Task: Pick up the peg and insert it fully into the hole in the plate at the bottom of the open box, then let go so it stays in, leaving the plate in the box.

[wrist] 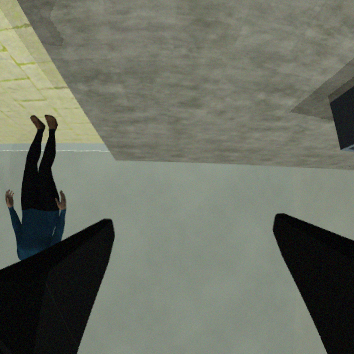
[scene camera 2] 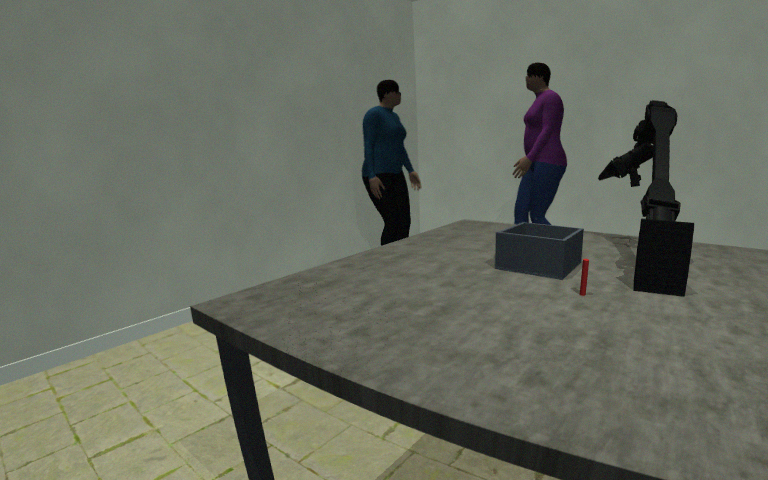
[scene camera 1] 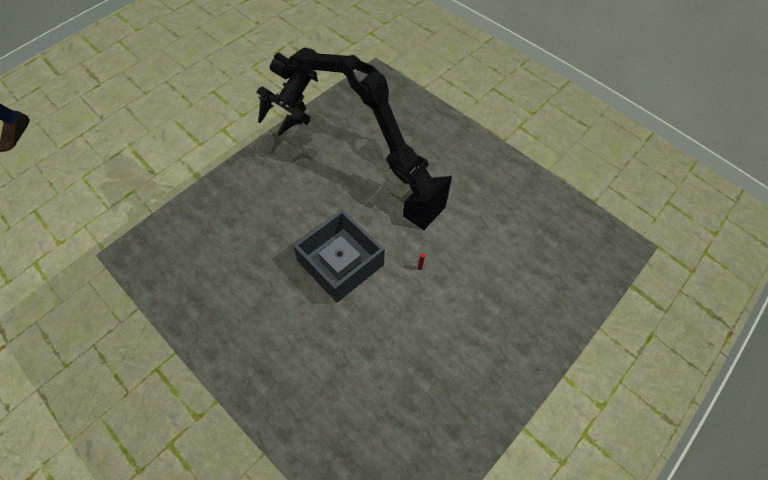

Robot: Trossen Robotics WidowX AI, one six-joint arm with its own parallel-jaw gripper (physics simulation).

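Pixels of known places: gripper, between the fingertips: (wrist: 194, 225) (scene camera 2: 598, 178) (scene camera 1: 268, 128); arm's base, origin of its link: (scene camera 2: 660, 235) (scene camera 1: 426, 190).
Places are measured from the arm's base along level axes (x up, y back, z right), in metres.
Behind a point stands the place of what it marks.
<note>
A small red peg (scene camera 1: 420, 262) {z -0.108, x -0.081, y -0.179 m} (scene camera 2: 584, 277) {z -0.114, x -0.085, y -0.172 m} stands upright on the table, beside the box and apart from it. The open blue-grey box (scene camera 1: 360, 279) {z 0.005, x -0.098, y -0.325 m} (scene camera 2: 530, 254) {z 0.004, x -0.075, y -0.319 m} (wrist: 343, 120) {z 0.205, x -0.078, y -0.362 m} stands on the table; only part of it shows at the right edge of the wrist view. The light grey square plate (scene camera 1: 334, 263) {z 0.089, x -0.069, y -0.341 m} lies inside the box, with a small round dark hole (scene camera 1: 339, 253) {z 0.105, x -0.083, y -0.301 m} at its middle. The plate is hidden by the walls in scene camera 2. My gripper (scene camera 1: 269, 127) {z 0.488, x 0.095, y -0.165 m} (wrist: 194, 225) {z 0.488, x 0.095, y -0.165 m} is open and empty, raised high near the table's edge, well away from the peg and the box.
The arm's black base (scene camera 1: 425, 206) {z -0.032, x 0.002, y -0.053 m} (scene camera 2: 662, 257) {z -0.043, x -0.043, y 0.004 m} stands on the grey table (scene camera 1: 396, 362) {z -0.225, x -0.128, y -0.458 m} (scene camera 2: 396, 339) {z -0.455, x -0.127, y -0.450 m} (wrist: 200, 75) {z 0.468, x -0.127, y -0.329 m}, close to the peg and the box. Two human figures, one in teal (scene camera 2: 387, 141) (wrist: 40, 232) and one in purple (scene camera 2: 546, 127), stand beyond the table.
</note>
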